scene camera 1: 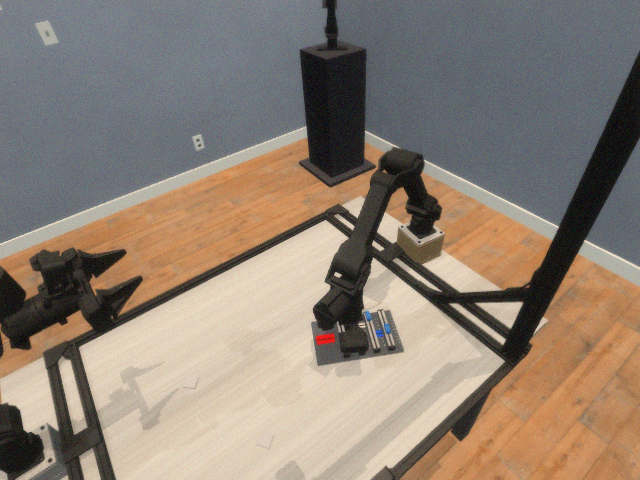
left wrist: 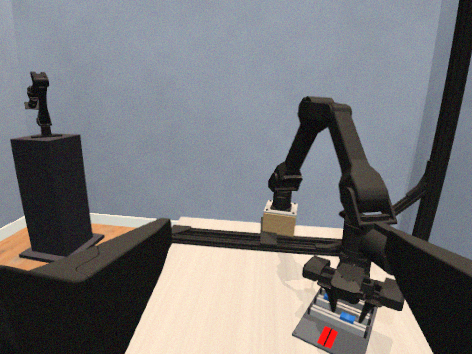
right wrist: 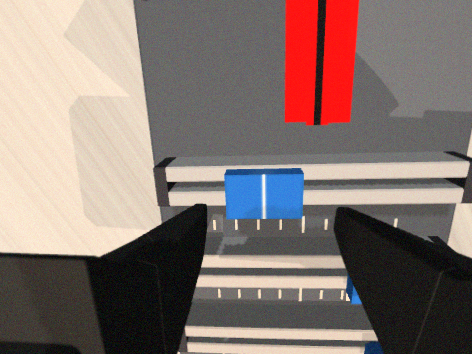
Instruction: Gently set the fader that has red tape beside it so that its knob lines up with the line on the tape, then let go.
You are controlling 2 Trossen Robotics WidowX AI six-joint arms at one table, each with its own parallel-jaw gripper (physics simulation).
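Frame: origin at the left arm's base, x right, y down, z ahead, level; centimetres.
Seen in the pictures: left gripper, fingertip midpoint: [scene camera 1: 133, 263] [left wrist: 278, 235]; right gripper, fingertip midpoint: [left wrist: 346, 316] [right wrist: 270, 216]; left arm's base, link origin: [scene camera 1: 24, 457]; right arm's base, link origin: [scene camera 1: 421, 229] [left wrist: 281, 206].
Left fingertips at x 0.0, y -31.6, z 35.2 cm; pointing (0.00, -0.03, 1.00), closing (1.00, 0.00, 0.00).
Observation:
Pixels of each thing's top centre, then the offset from my left fingertips to it. "spot": a spot on its surface instead. Level surfaces: height alone.
- dark grey fader board, surface spot: [right wrist: 215, 75] [scene camera 1: 329, 352] spot: dx +18.9, dy +37.3, dz +28.9 cm
- blue knob, top centre: [right wrist: 264, 197] [left wrist: 347, 316] dx +19.4, dy +34.6, dz +33.2 cm
- table, surface height: dy +37.9 cm
The red tape [scene camera 1: 325, 339] [left wrist: 327, 337] [right wrist: 300, 60] with a black line lies on the dark grey fader board [scene camera 1: 326, 357] [left wrist: 305, 330] [right wrist: 215, 75]. The blue knob [left wrist: 347, 317] [right wrist: 264, 194] of the fader beside it has a white line, which sits left of the tape's line in the right wrist view. In scene camera 1 the arm hides this knob. My right gripper [left wrist: 346, 316] [right wrist: 270, 216] is partly open and empty over the board, with its fingertips just below the knob in its wrist view, one toward each side. My left gripper [scene camera 1: 132, 265] is wide open and empty, far from the board.
Other faders with blue knobs [scene camera 1: 387, 328] [right wrist: 354, 290] lie parallel on the board, with blue tape [scene camera 1: 379, 333] between two of them. A black frame edges the table [scene camera 1: 232, 335]. A black post [scene camera 1: 573, 206] rises at the right.

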